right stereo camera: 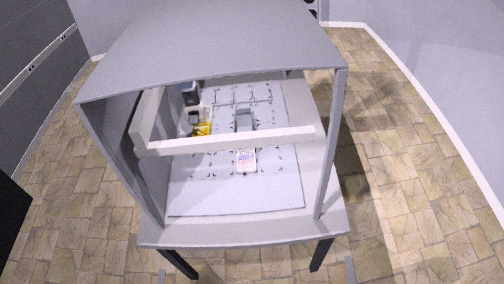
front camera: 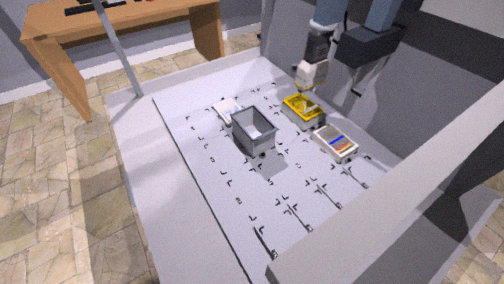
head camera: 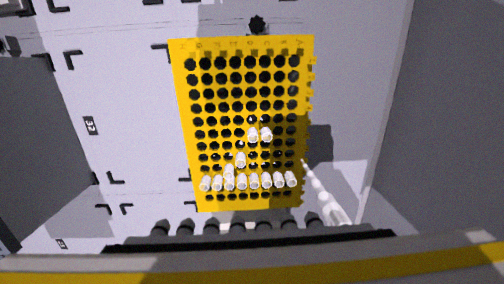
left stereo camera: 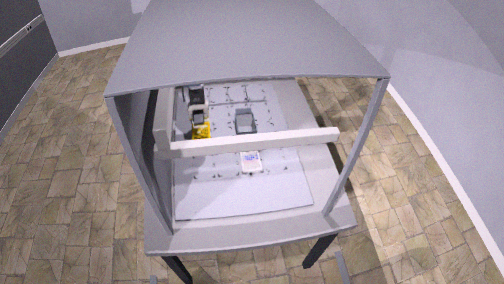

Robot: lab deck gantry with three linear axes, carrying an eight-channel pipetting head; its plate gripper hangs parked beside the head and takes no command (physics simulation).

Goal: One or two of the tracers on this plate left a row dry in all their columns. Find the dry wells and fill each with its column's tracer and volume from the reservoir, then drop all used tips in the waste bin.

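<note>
The pipetting head (front camera: pixel 311 74) (head camera: pixel 250 240) hangs over the rear deck beside the yellow tip rack (front camera: pixel 295 106) (head camera: pixel 184 100) (left stereo camera: pixel 201 132) (right stereo camera: pixel 201 131). A clear tip (head camera: pixel 336 212) is on its rightmost channel; seven nozzles are bare. The rack holds a full row of tips near its lower end and several scattered ones. The well plate (front camera: pixel 225 107) (left stereo camera: pixel 251 164) (right stereo camera: pixel 246 162) is too blurred to tell dry wells. The reservoir (front camera: pixel 334 141) shows blue, red and yellow troughs. The waste bin (front camera: pixel 252 142) (left stereo camera: pixel 245 122) stands mid-deck. The plate gripper (front camera: pixel 357 90) hangs parked; its opening is unclear.
A white gantry beam (left stereo camera: pixel 250 141) (right stereo camera: pixel 235 140) crosses above the deck between bin and plate in the stereo views. The grey side wall (head camera: pixel 450 125) stands right of the rack. Enclosure posts (left stereo camera: pixel 357 145) (right stereo camera: pixel 331 145) rise from the deck. A wooden desk (front camera: pixel 135 22) stands behind.
</note>
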